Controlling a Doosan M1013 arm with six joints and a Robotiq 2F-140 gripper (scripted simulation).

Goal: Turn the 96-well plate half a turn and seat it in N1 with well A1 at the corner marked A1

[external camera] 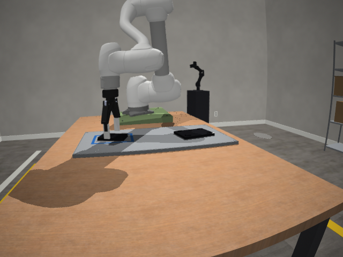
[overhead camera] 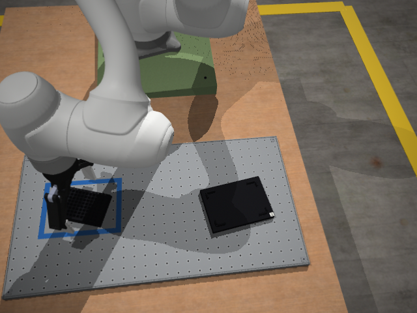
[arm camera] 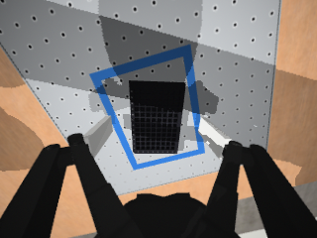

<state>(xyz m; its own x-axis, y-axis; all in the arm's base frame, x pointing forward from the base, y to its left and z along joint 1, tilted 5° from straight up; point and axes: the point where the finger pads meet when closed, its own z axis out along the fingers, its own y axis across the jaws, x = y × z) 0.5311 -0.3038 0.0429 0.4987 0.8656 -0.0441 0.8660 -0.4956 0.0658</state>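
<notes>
Right now the black 96-well plate is 2 cm below my hand. Also, from my hand: black plate nest N1: 11 cm ahead, 37 cm to the left, 2 cm below; then white A1 mark: 17 cm ahead, 45 cm to the left, 2 cm below.
</notes>
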